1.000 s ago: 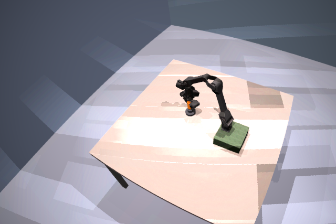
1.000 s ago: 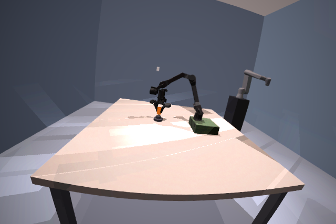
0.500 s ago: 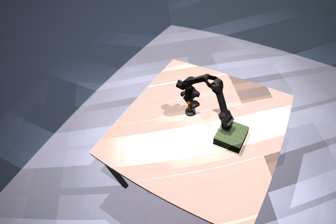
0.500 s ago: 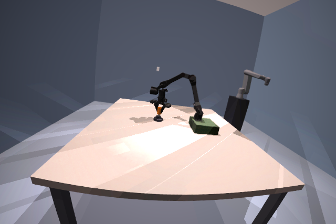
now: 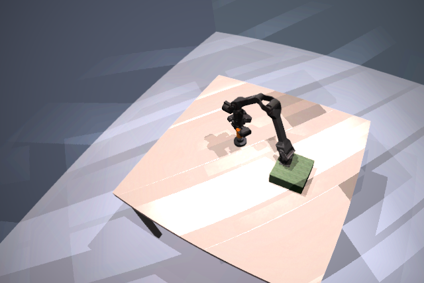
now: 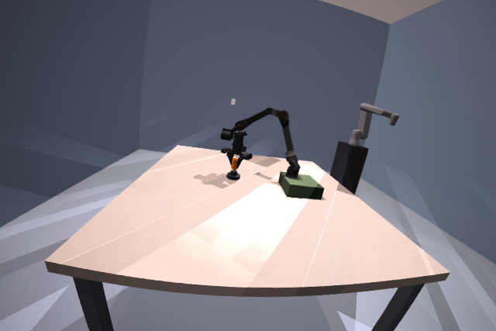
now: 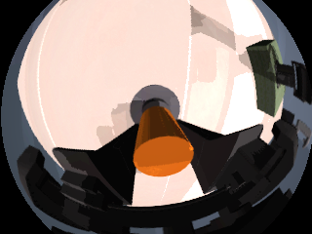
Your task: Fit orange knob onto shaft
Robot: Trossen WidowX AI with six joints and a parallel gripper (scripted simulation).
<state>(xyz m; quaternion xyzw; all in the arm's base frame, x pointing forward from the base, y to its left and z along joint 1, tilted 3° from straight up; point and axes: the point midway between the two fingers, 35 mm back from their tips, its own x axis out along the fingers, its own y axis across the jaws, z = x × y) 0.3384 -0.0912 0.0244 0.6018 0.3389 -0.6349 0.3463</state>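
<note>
Right now my gripper tip is 40 mm above the round pedestal. The rest, counted from my gripper tip: orange knob 30 mm above.
</note>
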